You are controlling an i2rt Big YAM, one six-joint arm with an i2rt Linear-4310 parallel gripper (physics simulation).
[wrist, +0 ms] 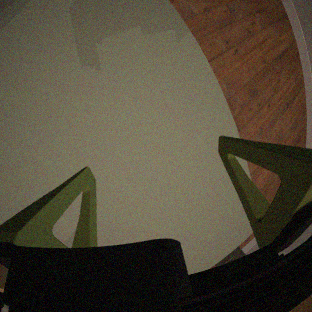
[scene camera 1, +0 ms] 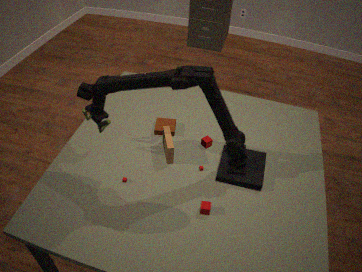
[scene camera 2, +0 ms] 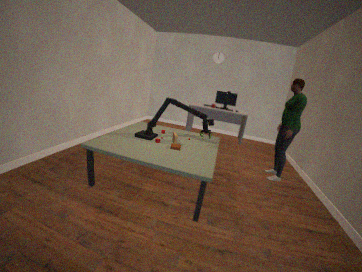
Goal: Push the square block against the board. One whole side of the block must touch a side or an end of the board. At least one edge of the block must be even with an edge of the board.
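Places are measured from the arm's base along level axes (x ahead, y left, z up), in millimetres.
Pixels of known places: gripper, between the fingertips: (wrist: 155, 158) (scene camera 1: 94, 126) (scene camera 2: 206, 138); arm's base, origin of its link: (scene camera 1: 236, 164) (scene camera 2: 148, 133).
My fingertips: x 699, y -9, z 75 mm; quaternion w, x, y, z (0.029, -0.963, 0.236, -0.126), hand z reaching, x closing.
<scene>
Ahead of a thing's pixels: the offset from my fingertips to its middle. Level surfaces: height alone.
The square block {dy -192, dx -310, dz -96 mm} (scene camera 1: 165, 124) (scene camera 2: 175, 146) is orange-brown and lies flat on the table. The board {dy -26, dx -362, dz -59 mm} (scene camera 1: 169, 146) (scene camera 2: 175, 137) is a light wooden plank standing upright on its long narrow edge. One end of it is close to the block, and its top overlaps the block's near side in scene camera 1, so I cannot tell whether they touch. My gripper (scene camera 1: 94, 121) (scene camera 2: 206, 135) (wrist: 155, 158) is open and empty. It hangs above the table, beyond the block and board on the side away from the arm's base. Neither block nor board shows in the wrist view.
Two red cubes {dy -125, dx -539, dz -91 mm} (scene camera 1: 206, 142) {dy +274, dx -590, dz -91 mm} (scene camera 1: 205, 208) stand on the base's side of the table. A tiny red cube {dy +46, dx -538, dz -103 mm} (scene camera 1: 201, 168) lies between board and base, another tiny one {dy +201, dx -216, dz -103 mm} (scene camera 1: 125, 179) on the gripper's side. The black arm base (scene camera 1: 242, 168) stands on the table {dz -111 mm} (scene camera 1: 280, 220).
</scene>
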